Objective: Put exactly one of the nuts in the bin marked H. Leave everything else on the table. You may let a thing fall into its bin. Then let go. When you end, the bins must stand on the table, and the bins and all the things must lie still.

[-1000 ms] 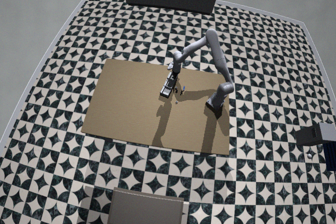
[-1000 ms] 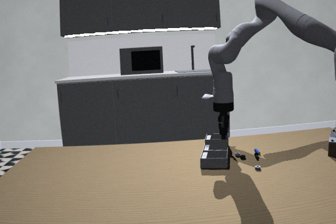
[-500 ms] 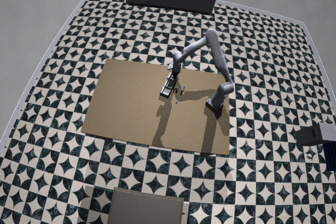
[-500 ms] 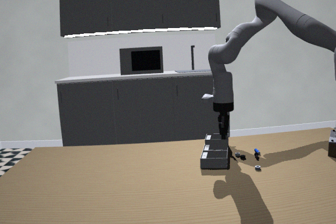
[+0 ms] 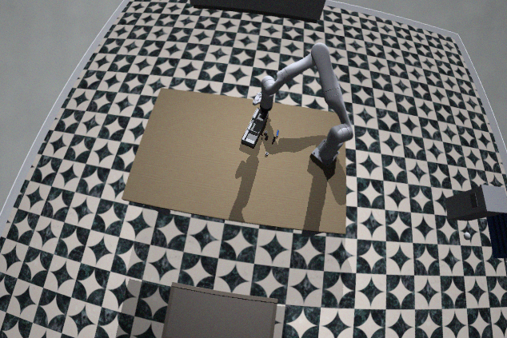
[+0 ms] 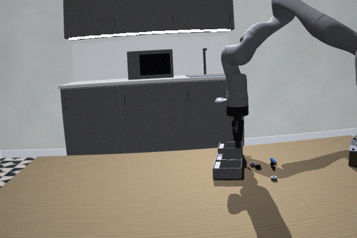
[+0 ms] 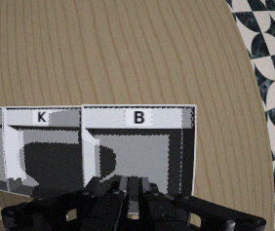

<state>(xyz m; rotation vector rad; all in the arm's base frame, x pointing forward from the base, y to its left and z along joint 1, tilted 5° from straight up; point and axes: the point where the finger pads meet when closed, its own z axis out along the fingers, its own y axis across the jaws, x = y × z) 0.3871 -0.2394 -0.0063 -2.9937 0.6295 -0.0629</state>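
The bin marked H is 70 mm to the left of my hand, 50 mm ahead of it and 20 mm below it. Round my hand: black nut (130 mm to the left, 40 mm below, 20 mm behind); then black bolt (140 mm to the left, 70 mm behind, 40 mm below).
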